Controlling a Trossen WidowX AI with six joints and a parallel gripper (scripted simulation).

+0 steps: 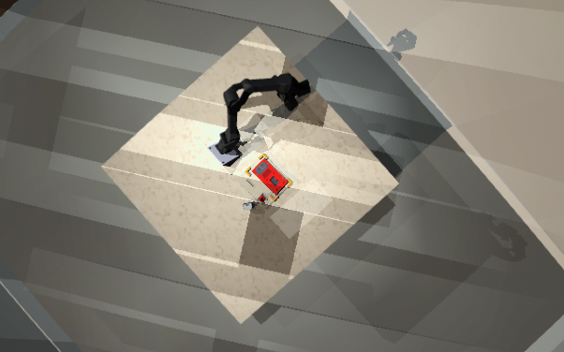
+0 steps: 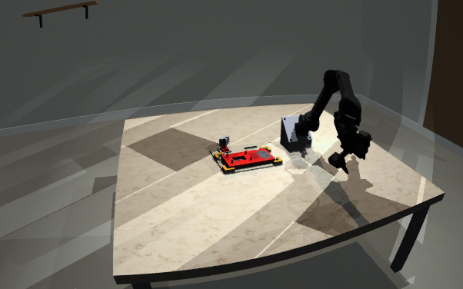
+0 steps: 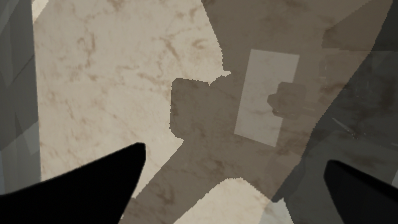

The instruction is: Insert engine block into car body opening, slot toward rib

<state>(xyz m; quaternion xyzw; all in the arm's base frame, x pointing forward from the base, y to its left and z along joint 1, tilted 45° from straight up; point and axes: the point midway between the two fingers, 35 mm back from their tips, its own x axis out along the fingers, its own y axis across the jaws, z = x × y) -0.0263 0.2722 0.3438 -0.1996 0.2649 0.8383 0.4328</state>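
My gripper tip is now 53 cm to the left of the grey-white engine block, 39 cm short of it and 9 cm above it.
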